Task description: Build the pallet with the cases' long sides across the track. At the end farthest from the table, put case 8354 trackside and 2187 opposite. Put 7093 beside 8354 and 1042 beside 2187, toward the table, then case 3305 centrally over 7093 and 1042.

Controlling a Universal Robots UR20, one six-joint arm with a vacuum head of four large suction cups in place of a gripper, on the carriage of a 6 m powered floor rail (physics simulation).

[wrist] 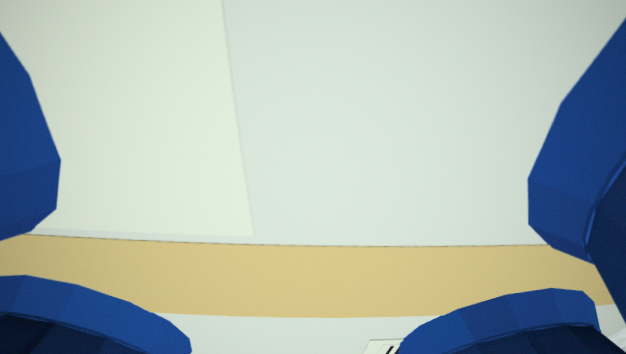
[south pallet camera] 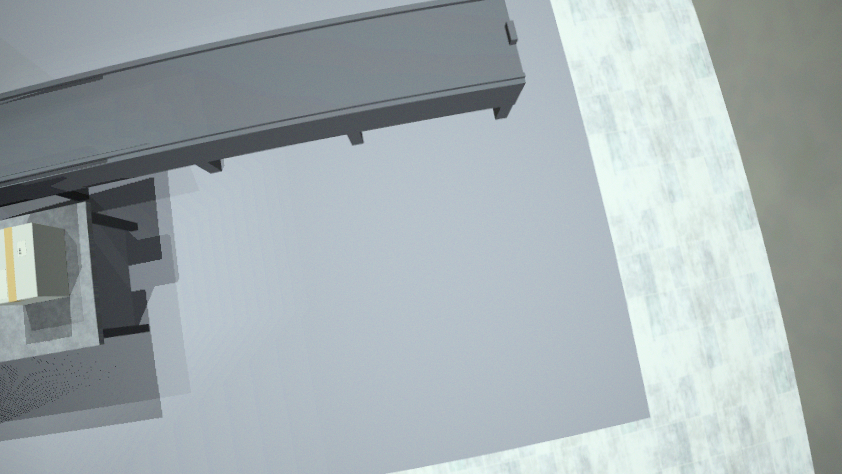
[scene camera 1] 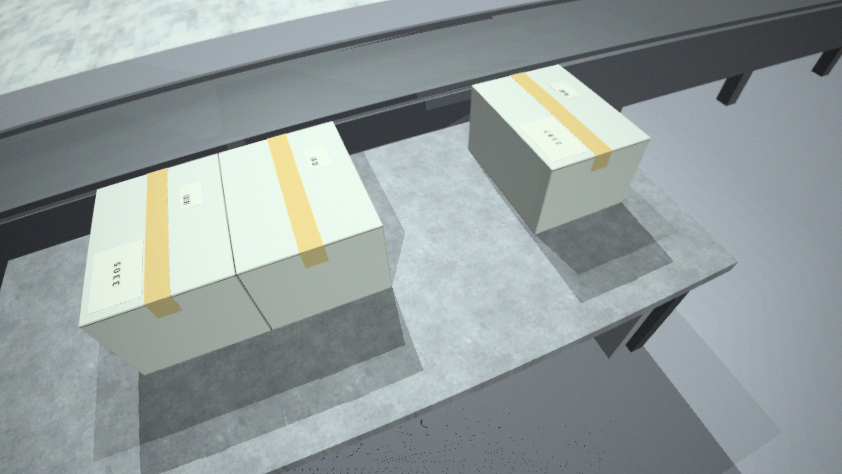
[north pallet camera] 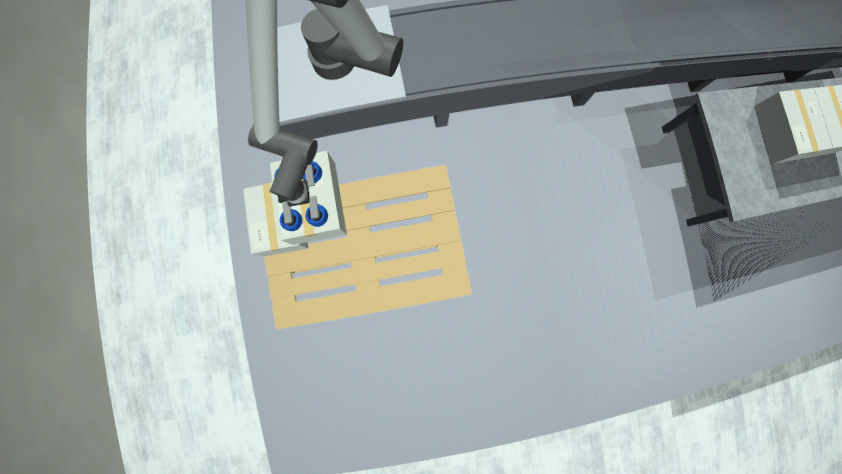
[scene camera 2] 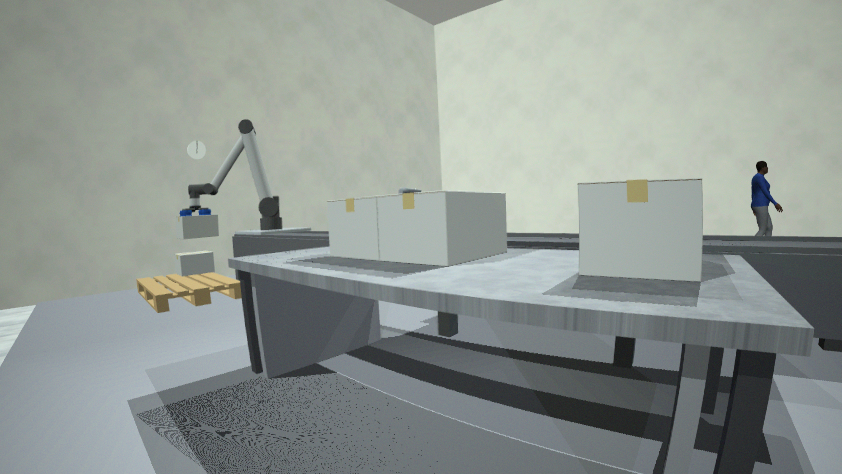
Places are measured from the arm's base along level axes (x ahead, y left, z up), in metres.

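Pixels of known places: hand, tool point: (wrist: 300, 225); arm's base, link origin: (scene camera 2: 271, 229).
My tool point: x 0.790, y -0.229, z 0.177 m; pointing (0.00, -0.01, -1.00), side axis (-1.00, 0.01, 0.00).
Observation:
Ahead of a thing's pixels: the offset from my tool point to its top centre. Level surfaces: height alone.
My gripper (scene camera 2: 195, 212) (north pallet camera: 299, 194), with four blue suction cups, is shut on a white taped case {0.024 m up, 0.008 m back, 0.008 m left} (scene camera 2: 200, 227) (north pallet camera: 327, 191) (wrist: 375, 125); its number is unreadable. This case hangs level above the pallet (scene camera 2: 170, 281) (north pallet camera: 400, 182), over its trackside part. A case {0.381 m down, 0.030 m back, 0.295 m right} (scene camera 2: 195, 263) (north pallet camera: 254, 206) with an unclear number sits on the pallet's far trackside corner, lower and partly covered by the held case in the north pallet view. Case 3305 (scene camera 1: 120, 217) (scene camera 2: 353, 235) (north pallet camera: 789, 111) and an unnumbered-looking case (scene camera 1: 253, 200) (scene camera 2: 412, 229) touch on the table. Case 2187 (scene camera 1: 601, 123) (scene camera 2: 639, 235) (south pallet camera: 50, 259) stands apart.
The grey table {0.217 m down} (scene camera 1: 459, 282) (scene camera 2: 518, 294) (north pallet camera: 730, 170) (south pallet camera: 88, 306) stands beside the dark floor rail (scene camera 1: 353, 76) (north pallet camera: 500, 52) (south pallet camera: 294, 76). The arm's carriage (north pallet camera: 377, 82) is at the rail's pallet end. A person in blue (scene camera 2: 760, 191) is beyond the rail.

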